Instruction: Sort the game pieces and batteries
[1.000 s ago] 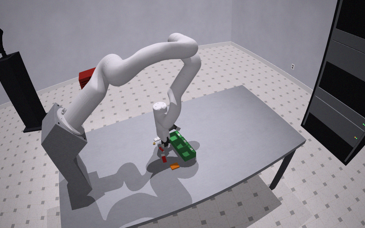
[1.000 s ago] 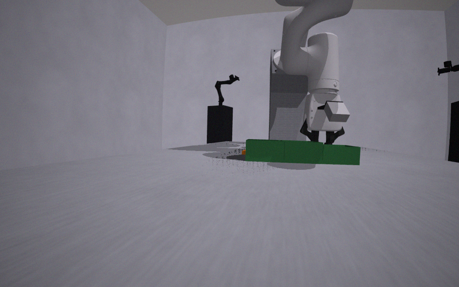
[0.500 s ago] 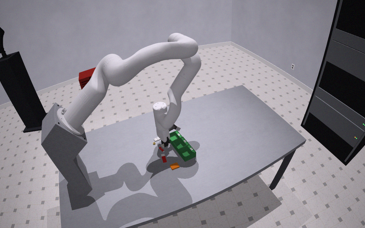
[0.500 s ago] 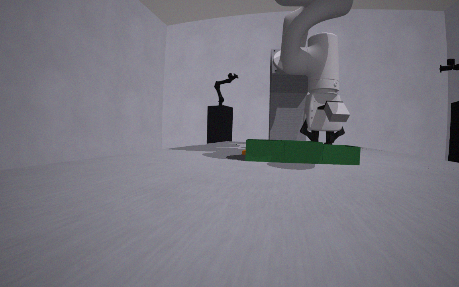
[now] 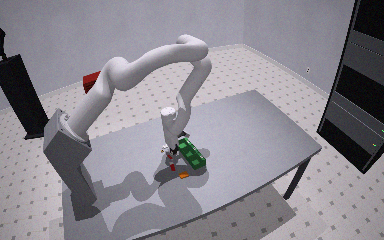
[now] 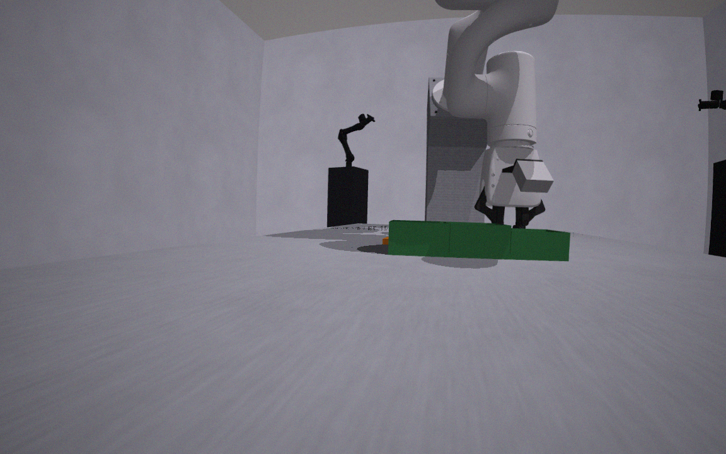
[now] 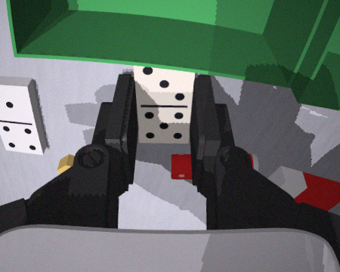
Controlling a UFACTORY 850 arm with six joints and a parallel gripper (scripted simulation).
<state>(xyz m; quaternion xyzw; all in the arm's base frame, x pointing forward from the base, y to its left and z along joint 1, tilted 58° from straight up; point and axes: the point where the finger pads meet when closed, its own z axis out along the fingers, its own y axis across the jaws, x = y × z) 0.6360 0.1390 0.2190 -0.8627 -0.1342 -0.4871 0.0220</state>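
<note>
Right now the red cylindrical battery is 5 cm to the right of my hand, 3 cm behind it and 2 cm below it. Round my hand: orange flat block 20 cm to the right, 4 cm ahead, 2 cm below; then green bin 10 cm ahead, 4 cm to the right; then yellow nut 7 cm behind, 2 cm to the left, 2 cm below.
</note>
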